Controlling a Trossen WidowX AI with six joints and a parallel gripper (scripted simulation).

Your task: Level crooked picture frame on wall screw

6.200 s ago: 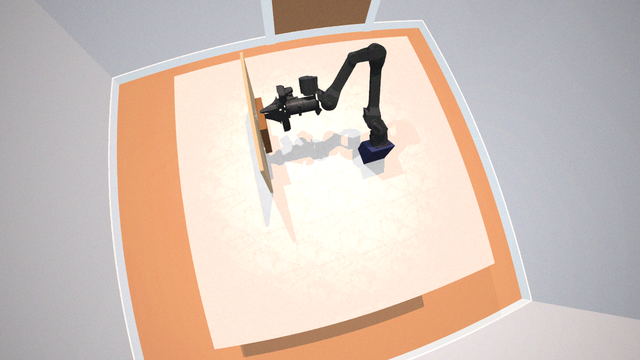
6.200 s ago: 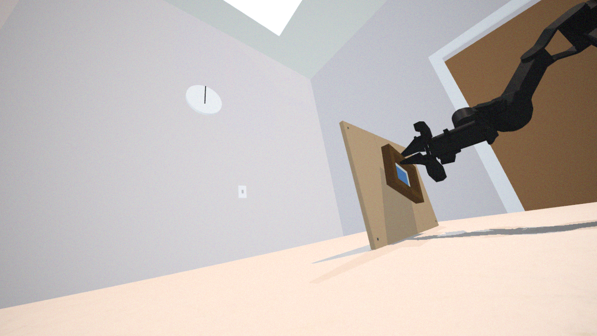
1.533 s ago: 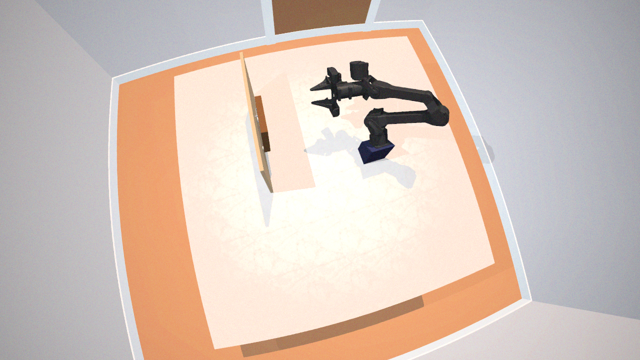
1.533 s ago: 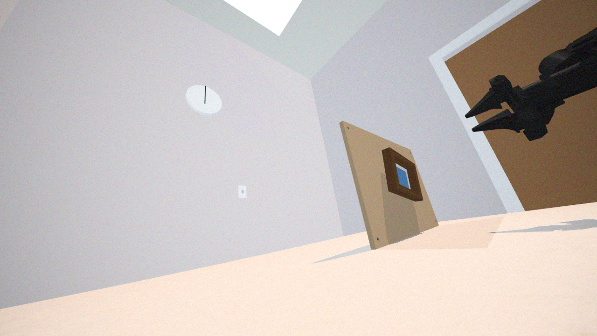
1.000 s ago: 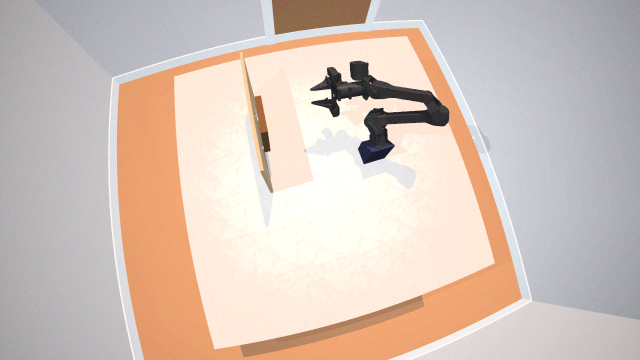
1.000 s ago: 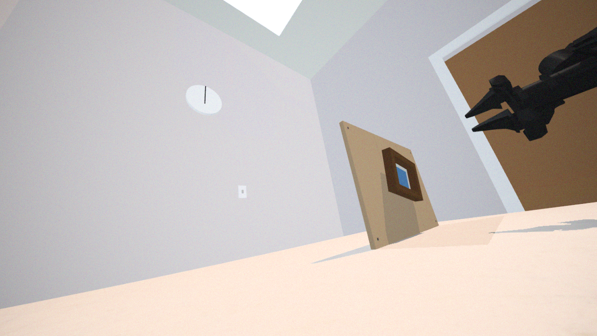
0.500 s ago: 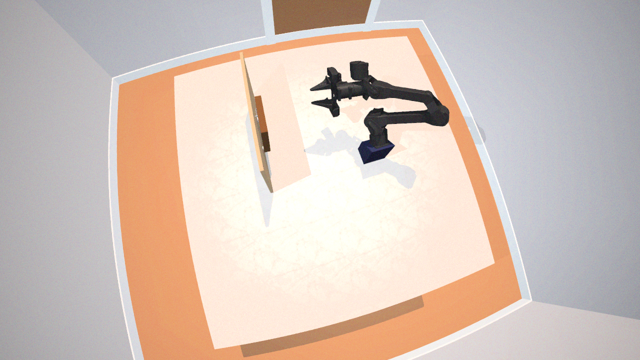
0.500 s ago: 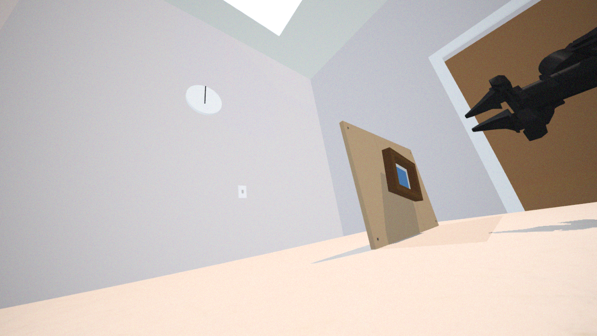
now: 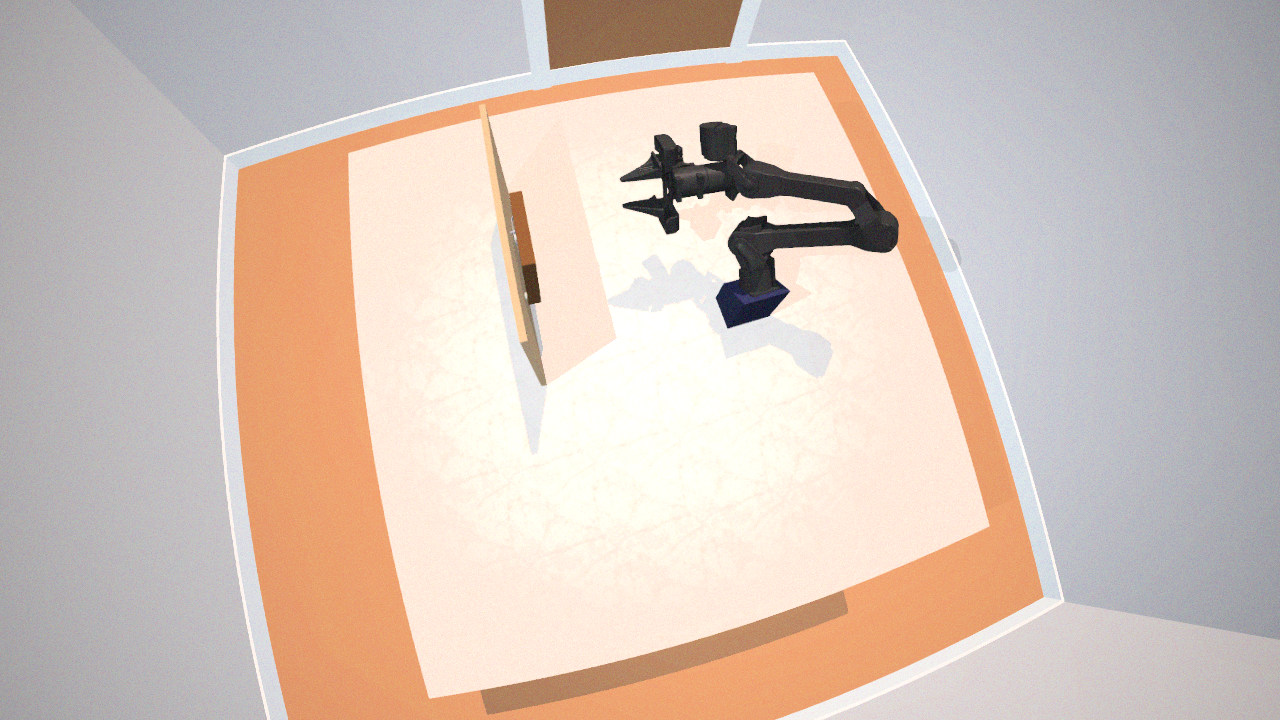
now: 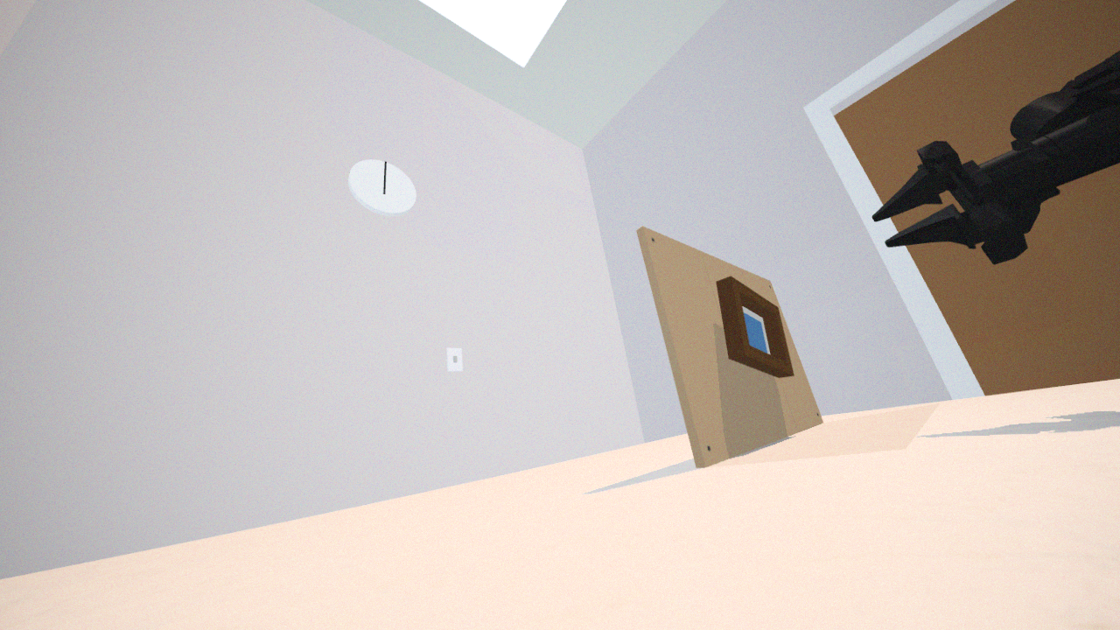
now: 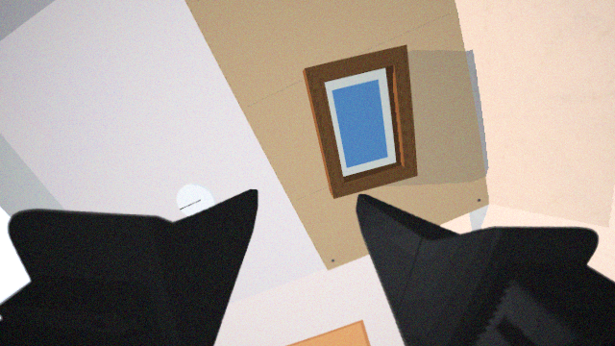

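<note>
Now: the brown wooden picture frame 20 cm ahead of my gripper tip and 8 cm below it. Round my gripper tip: tan wall board: 21 cm ahead, 1 cm to the right, 10 cm below.
</note>
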